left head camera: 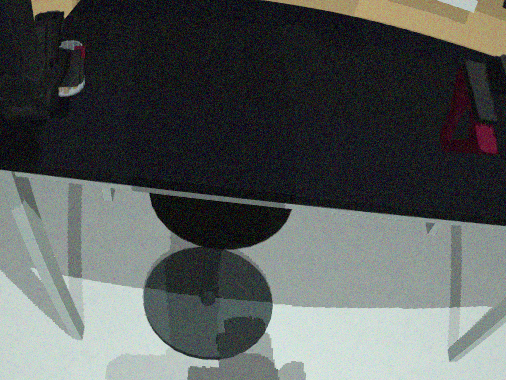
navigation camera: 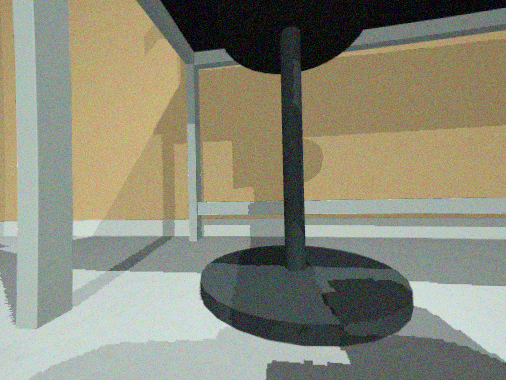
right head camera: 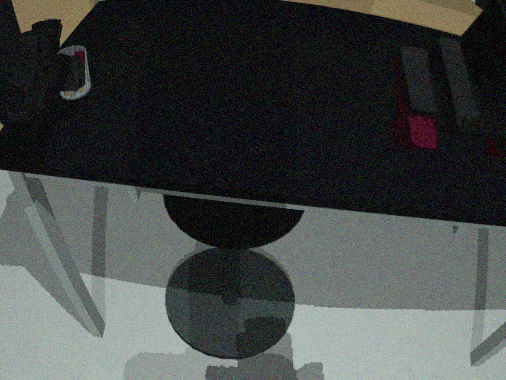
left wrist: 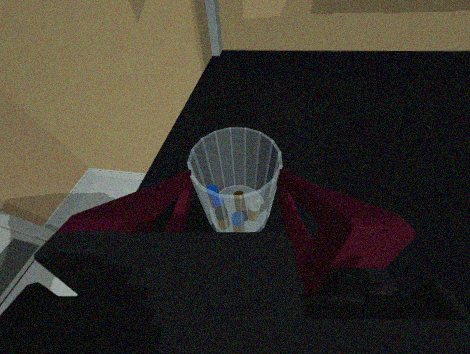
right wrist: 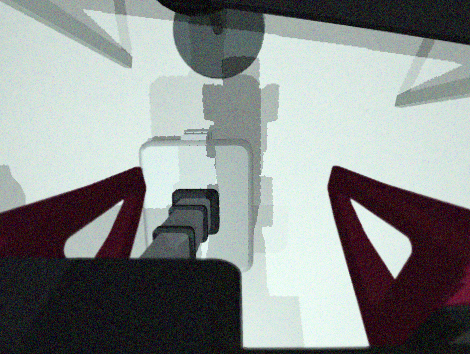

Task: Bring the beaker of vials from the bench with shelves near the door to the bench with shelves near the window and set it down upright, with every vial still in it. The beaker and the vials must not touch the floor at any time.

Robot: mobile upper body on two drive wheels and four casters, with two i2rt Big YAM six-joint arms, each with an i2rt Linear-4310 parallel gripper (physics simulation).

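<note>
A clear ribbed beaker (left wrist: 236, 145) (left head camera: 71, 92) (right head camera: 76, 94) stands upright at the far left of the dark bench top (left head camera: 270, 110) (right head camera: 250, 110) (left wrist: 360, 115). Several vials (left wrist: 239, 205) with blue, brown and white caps lie low inside it. My left gripper (left wrist: 234, 176) (left head camera: 73, 68) (right head camera: 75, 72) is shut on the beaker, one red finger on each side. Whether the beaker's base touches the bench is hidden. My right gripper (right wrist: 236, 176) (right head camera: 459, 139) is open and empty, at the right in the head views. The window and the door do not show.
A round stool's dark base (left head camera: 175, 320) (right head camera: 200, 320) (navigation camera: 270, 300) stands on the floor at the bench's front edge, its seat (left head camera: 215, 225) partly under the top. Grey bench legs (navigation camera: 50, 165) (left head camera: 453, 280) stand at the sides. A tan wall (left wrist: 100, 100) is behind.
</note>
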